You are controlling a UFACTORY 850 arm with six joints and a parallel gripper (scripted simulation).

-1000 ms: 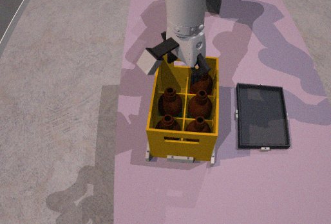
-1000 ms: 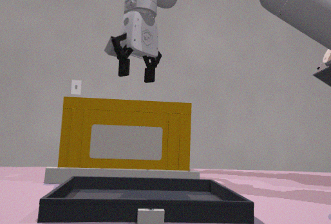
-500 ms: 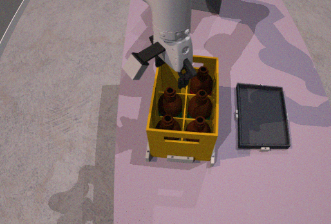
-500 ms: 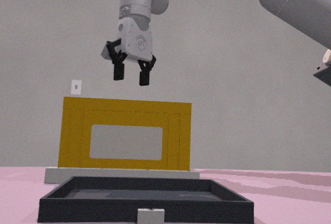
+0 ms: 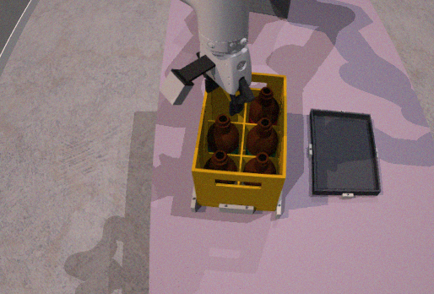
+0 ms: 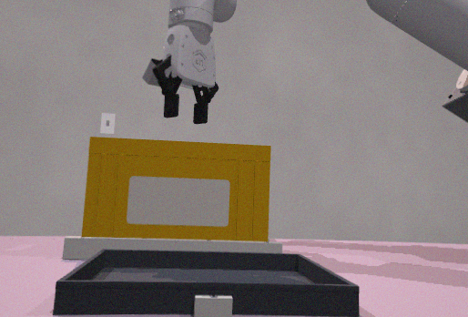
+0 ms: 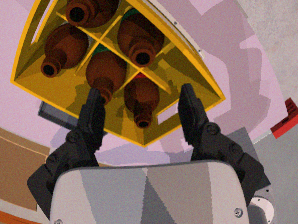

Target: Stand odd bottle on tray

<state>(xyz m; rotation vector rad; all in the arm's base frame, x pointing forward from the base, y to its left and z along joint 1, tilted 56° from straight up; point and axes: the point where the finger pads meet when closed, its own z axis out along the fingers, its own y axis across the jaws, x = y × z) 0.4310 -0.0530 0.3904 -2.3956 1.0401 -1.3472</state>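
Right now the yellow crate is 16 cm below my hand, 4 cm to the left of it and 1 cm ahead of it. From my hand the other things lie so: tray: 32 cm to the left, 23 cm below, 2 cm ahead; bottle: 16 cm below, 10 cm to the left, 8 cm behind.
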